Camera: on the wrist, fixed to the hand. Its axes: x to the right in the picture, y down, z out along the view.
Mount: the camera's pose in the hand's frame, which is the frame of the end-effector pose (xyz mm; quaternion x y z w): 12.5 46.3 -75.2 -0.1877 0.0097 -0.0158 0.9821
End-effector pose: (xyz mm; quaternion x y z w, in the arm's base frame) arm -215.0 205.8 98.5 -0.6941 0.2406 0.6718 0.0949
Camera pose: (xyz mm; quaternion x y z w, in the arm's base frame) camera -169.9 128.9 101.1 0.7098 -0.1001 -0.6967 0.0288
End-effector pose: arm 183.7 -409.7 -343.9 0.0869 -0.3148 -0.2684 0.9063
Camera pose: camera 258.3 -378.4 -381.4 -0.0772 -0.2486 -0.3361 0.9051
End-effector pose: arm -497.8 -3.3 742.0 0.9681 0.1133 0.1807 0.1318
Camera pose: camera -507.0 -27.4 827.4 0.9224 0.0939 0.2060 0.3129
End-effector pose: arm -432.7 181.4 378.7 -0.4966 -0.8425 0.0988 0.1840
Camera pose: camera -370.4 213.7 433.8 -0.5099 -0.8520 -0.0688 0.0972
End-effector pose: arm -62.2 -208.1 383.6 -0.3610 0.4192 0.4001 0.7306
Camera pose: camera -123.5 -250.1 334.3 -0.5022 0.3380 0.4566 0.6520
